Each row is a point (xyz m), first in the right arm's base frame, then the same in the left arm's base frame.
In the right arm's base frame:
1: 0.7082 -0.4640 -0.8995
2: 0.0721 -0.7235 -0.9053
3: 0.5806 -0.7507 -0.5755
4: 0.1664 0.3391 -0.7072
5: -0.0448 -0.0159 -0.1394
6: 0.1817 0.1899 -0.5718
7: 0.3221 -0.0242 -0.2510
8: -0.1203 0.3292 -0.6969
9: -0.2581 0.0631 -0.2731
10: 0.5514 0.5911 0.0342
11: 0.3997 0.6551 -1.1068
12: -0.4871 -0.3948 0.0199
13: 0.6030 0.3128 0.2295
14: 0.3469 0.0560 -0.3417
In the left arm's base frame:
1: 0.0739 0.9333 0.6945
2: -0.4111 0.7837 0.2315
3: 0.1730 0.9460 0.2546
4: -0.0653 -0.0304 0.8600
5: 0.1366 -0.1104 0.1923
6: 0.0204 0.0337 0.6886
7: 0.3150 0.1389 0.4228
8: -0.2607 -0.1821 0.7144
9: -0.0962 -0.2303 0.2245
10: 0.7572 -0.3066 0.7671
11: -0.1392 0.0228 1.4129
12: -0.1127 -0.1334 -0.3572
13: 0.8931 -0.1516 0.4919
14: 0.2796 0.1295 0.5409

